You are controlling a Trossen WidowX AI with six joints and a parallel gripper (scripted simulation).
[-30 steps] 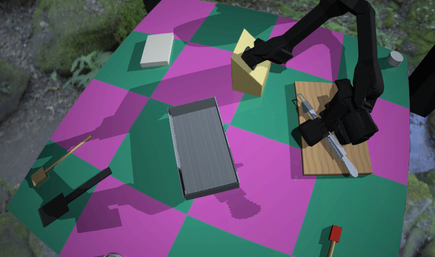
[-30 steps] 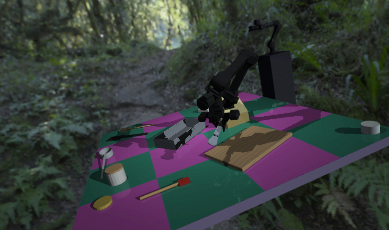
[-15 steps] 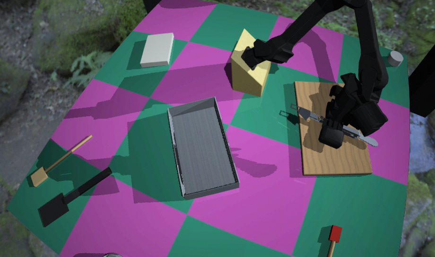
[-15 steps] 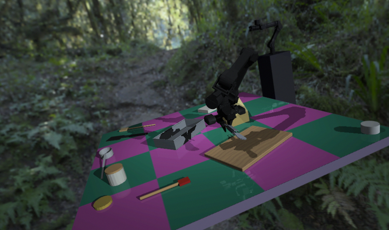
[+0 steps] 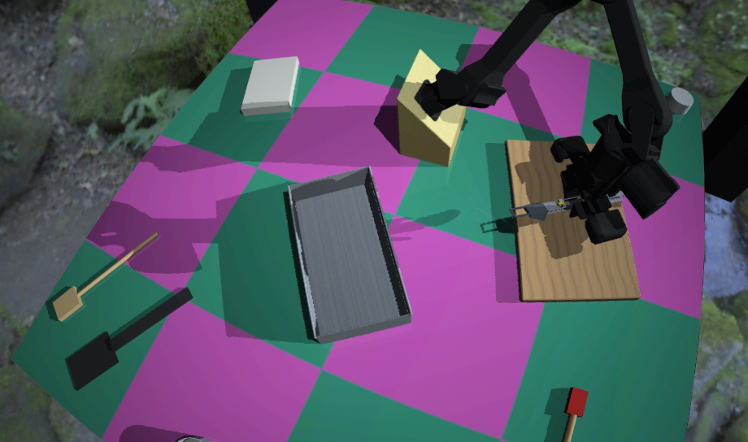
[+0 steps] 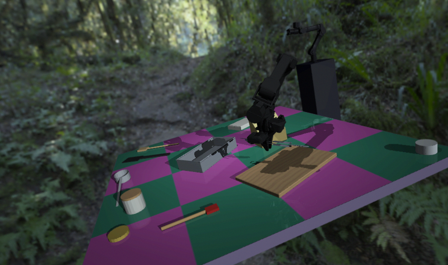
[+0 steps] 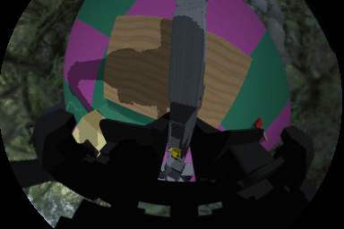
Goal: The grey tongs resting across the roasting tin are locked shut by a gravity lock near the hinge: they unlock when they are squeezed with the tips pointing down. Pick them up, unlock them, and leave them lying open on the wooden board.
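Right now my gripper tip is 9 cm above the wooden board, 5 cm past it and 2 cm to the right of it. Also, from my gripper tip: white cylinder 51 cm behind, 25 cm to the left, 8 cm below; roasting tin 35 cm to the right, 20 cm ahead, 7 cm below; red-headed tool 34 cm ahead, 13 cm to the left, 9 cm below.
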